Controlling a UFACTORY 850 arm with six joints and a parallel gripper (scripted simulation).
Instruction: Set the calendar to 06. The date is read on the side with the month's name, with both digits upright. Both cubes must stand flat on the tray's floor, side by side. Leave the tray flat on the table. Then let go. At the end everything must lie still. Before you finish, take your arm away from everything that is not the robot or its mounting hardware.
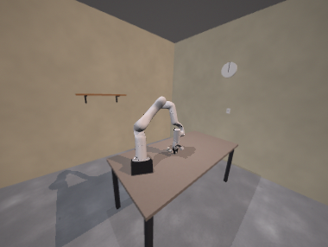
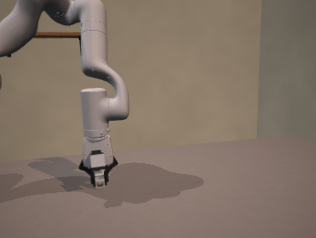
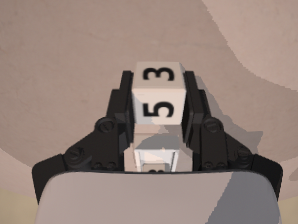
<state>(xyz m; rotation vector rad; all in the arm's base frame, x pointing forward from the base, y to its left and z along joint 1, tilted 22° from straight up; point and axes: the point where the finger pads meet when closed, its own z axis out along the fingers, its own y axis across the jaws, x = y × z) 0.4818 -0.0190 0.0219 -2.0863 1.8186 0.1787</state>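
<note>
The white number cube lies 1 cm below my hand. From my hand the other things lie so: white calendar tray: 2 cm behind, 11 cm to the left, 2 cm below.
</note>
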